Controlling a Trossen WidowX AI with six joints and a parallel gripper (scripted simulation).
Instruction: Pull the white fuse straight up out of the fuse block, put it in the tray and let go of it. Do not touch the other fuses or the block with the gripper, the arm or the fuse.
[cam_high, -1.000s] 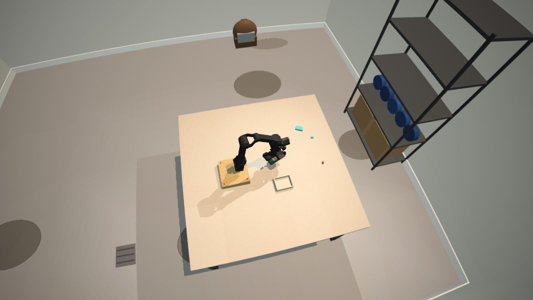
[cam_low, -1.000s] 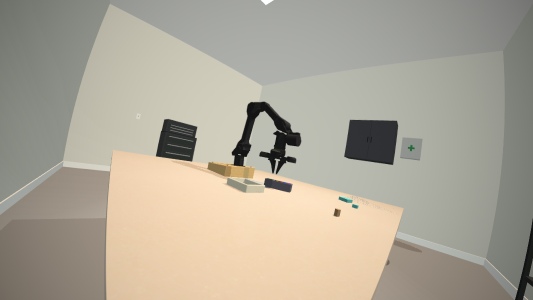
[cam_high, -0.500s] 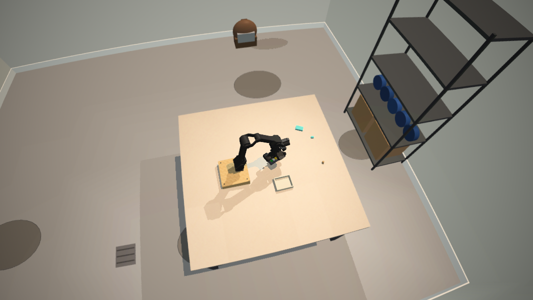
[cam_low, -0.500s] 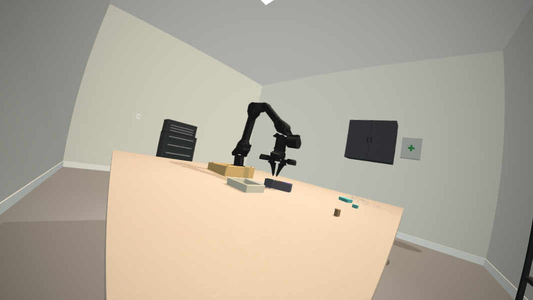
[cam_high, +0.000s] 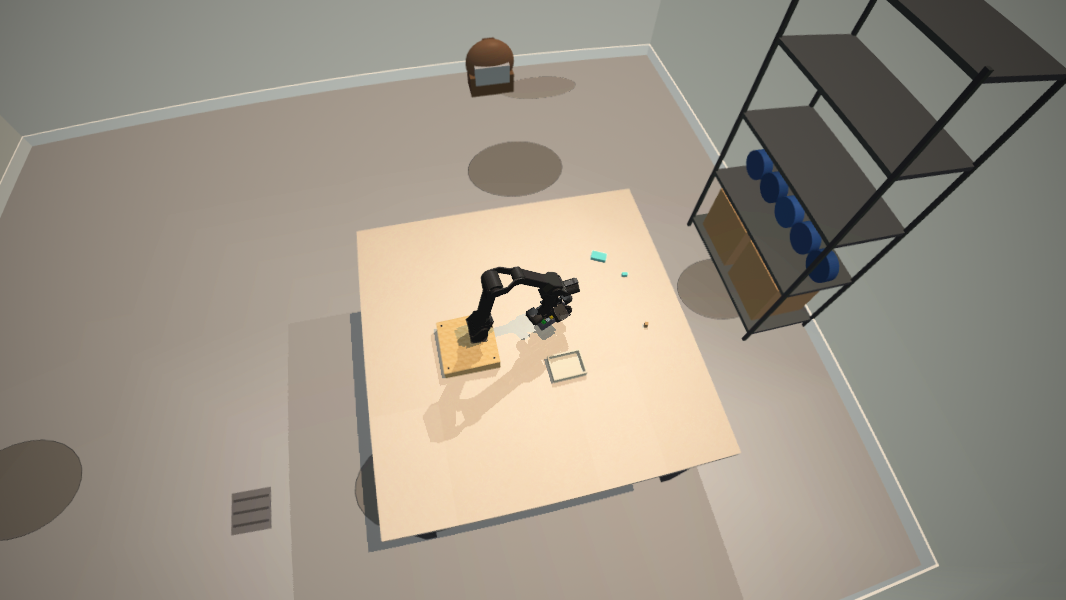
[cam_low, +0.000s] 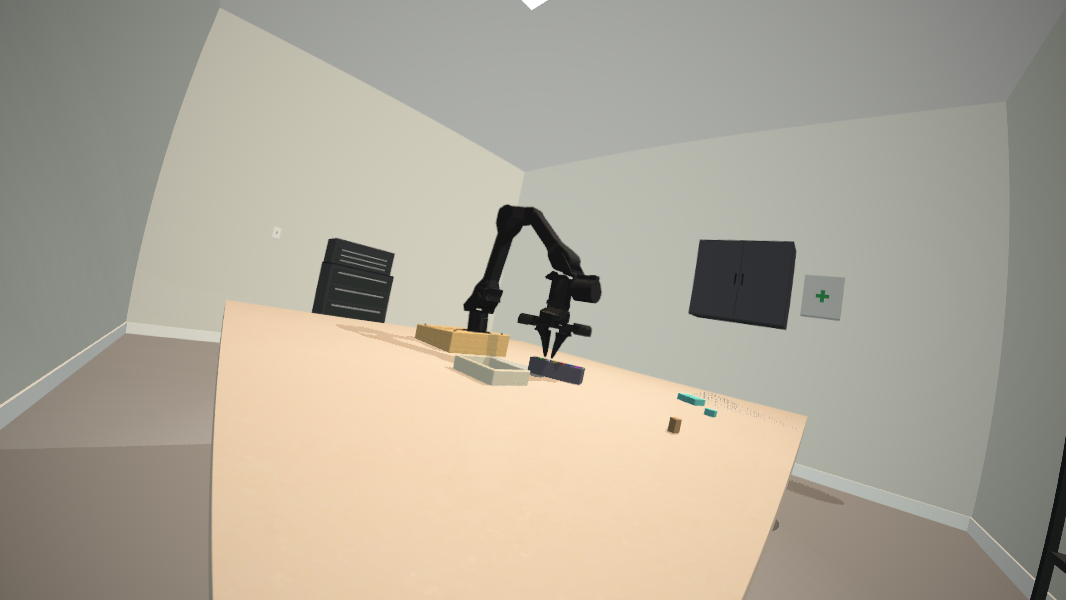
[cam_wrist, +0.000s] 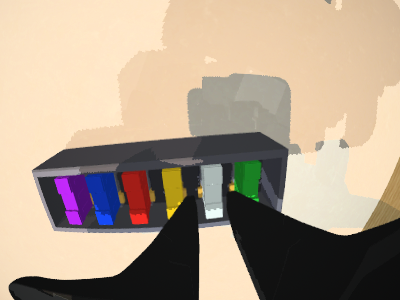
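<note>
My gripper tip is 20 mm above the white fuse. The rest, counted from my gripper tip: tray: 40 mm ahead, 200 mm to the right, 40 mm below.
</note>
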